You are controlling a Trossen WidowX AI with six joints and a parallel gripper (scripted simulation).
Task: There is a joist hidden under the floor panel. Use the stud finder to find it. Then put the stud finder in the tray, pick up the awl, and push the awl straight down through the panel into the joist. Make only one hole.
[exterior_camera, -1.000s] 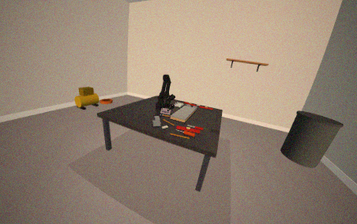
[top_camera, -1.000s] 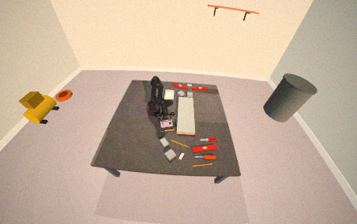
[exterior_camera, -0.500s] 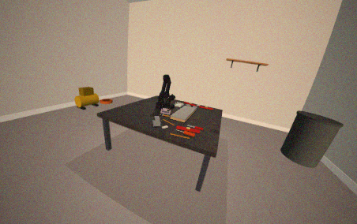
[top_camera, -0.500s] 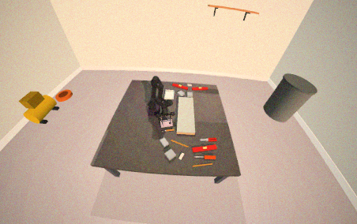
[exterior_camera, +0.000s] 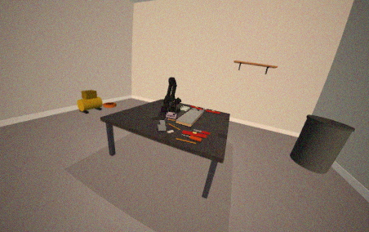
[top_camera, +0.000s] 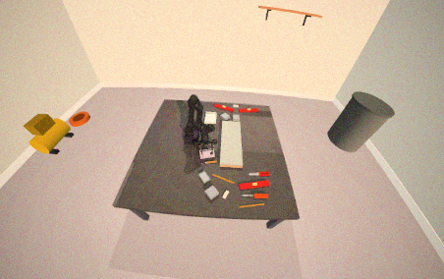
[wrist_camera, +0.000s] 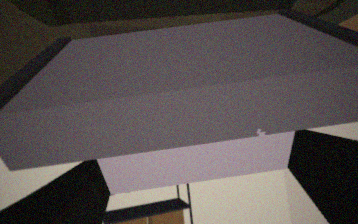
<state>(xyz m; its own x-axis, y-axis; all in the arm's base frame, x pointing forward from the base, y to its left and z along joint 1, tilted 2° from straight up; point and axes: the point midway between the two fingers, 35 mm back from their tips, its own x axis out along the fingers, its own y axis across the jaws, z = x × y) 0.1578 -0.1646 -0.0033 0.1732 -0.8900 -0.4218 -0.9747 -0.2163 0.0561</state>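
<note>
The stud finder is 10 mm ahead of my gripper tip and 10 mm below it. From my gripper tip the other things lie so: white tray (20 mm ahead, 510 mm to the left, 50 mm below); awl (50 mm to the right, 60 mm below).
</note>
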